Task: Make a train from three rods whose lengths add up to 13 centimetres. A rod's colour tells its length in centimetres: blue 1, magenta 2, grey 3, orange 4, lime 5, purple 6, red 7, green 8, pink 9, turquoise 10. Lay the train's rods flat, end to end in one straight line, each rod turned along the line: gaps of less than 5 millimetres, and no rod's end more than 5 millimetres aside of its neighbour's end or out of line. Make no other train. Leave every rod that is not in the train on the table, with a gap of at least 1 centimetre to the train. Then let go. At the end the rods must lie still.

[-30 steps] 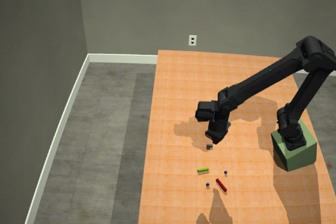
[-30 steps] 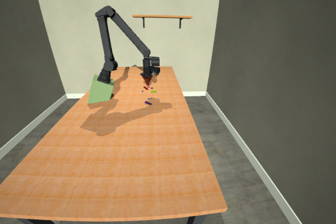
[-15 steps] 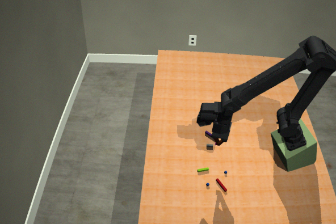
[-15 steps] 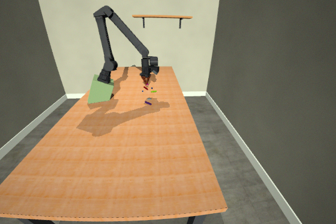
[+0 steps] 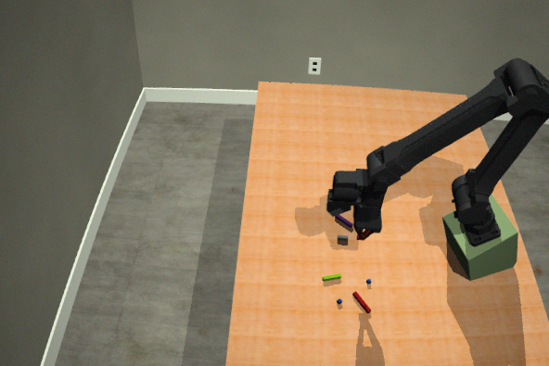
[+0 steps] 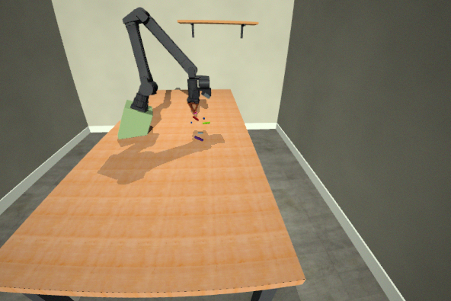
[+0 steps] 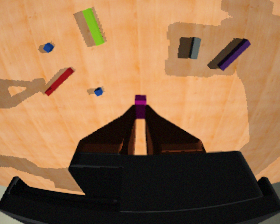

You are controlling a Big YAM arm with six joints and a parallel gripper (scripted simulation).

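My hand is 20 mm short of the grey rod, 80 mm to the left of it and 110 mm above it. Also, from my hand: lime rod (80 mm ahead, 50 mm to the left, 110 mm below); magenta rod (10 mm below); red rod (10 mm ahead, 140 mm to the left, 110 mm below).
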